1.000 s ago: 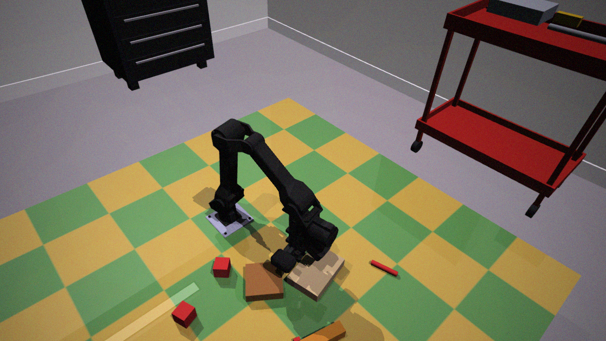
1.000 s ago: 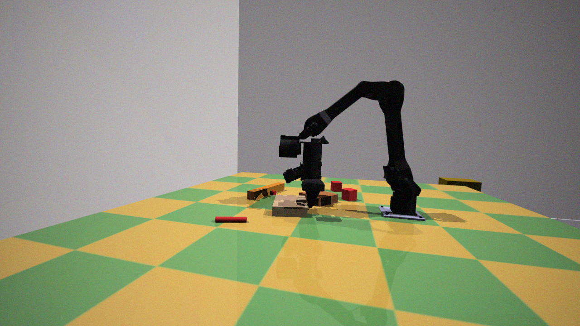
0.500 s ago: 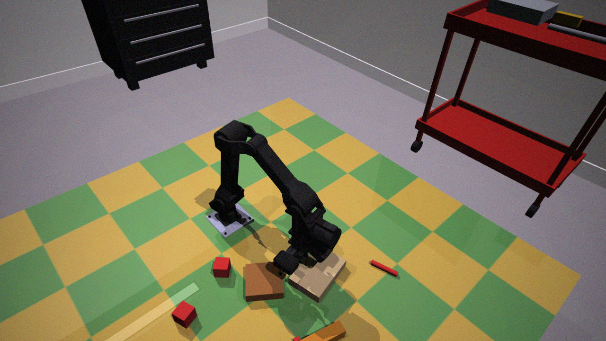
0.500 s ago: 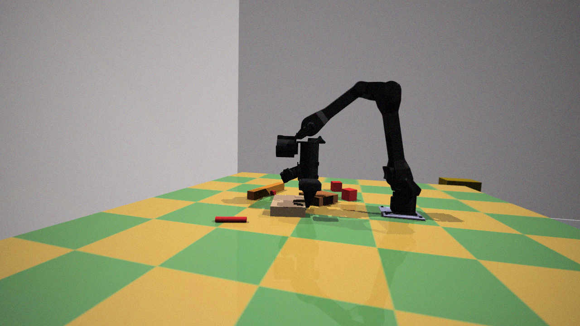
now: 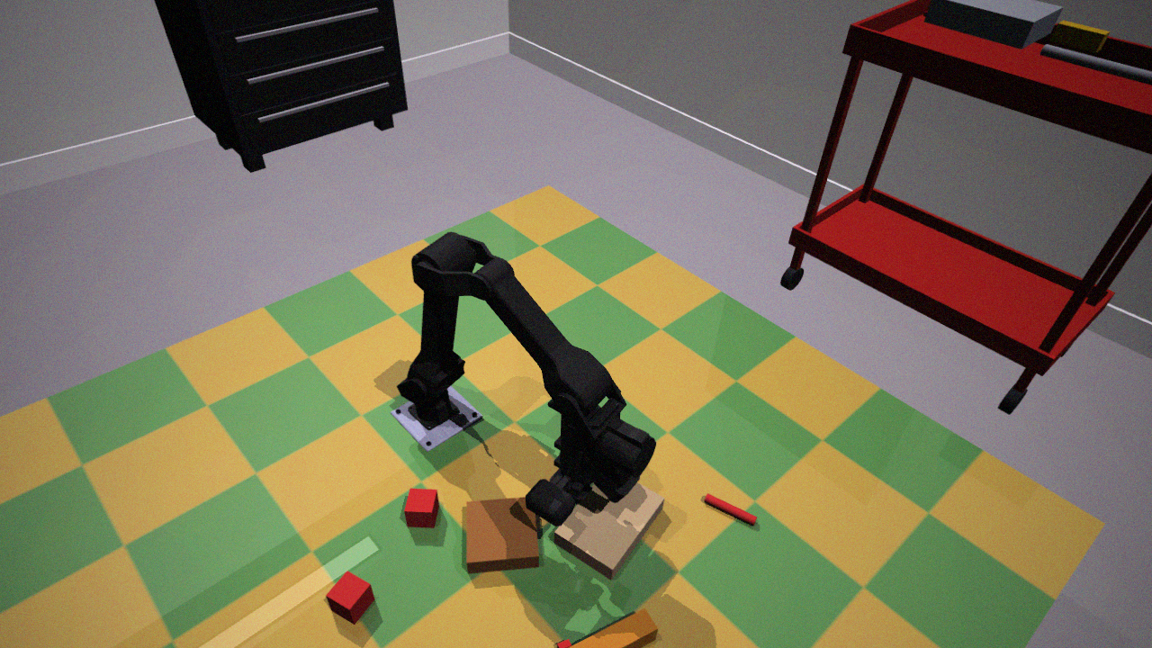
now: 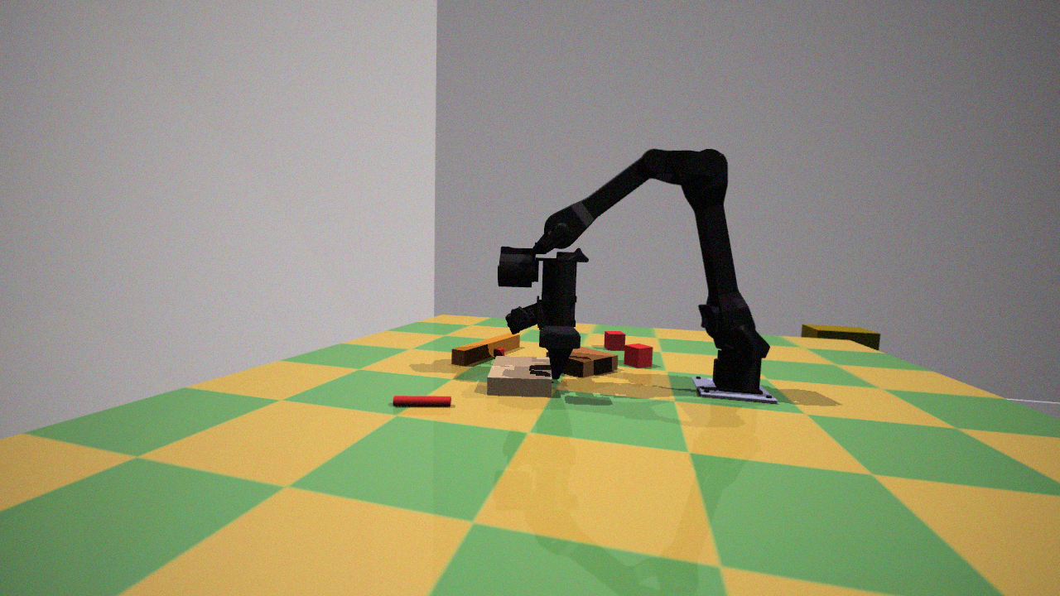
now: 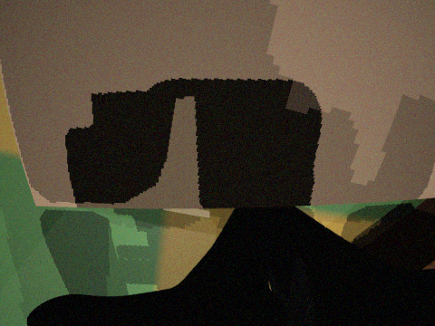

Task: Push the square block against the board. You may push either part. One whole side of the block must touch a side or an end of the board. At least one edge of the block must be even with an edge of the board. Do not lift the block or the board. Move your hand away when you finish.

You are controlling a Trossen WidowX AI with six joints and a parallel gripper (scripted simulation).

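Now: the tan board 60 mm ahead of my gripper tip, 10 mm to the left of it and 10 mm above it. From my gripper tip the other things lie so: brown square block (120 mm to the right, 30 mm behind, 10 mm above); orange bar (180 mm ahead, 170 mm to the right, 10 mm above); red rod (170 mm to the left, 170 mm ahead).
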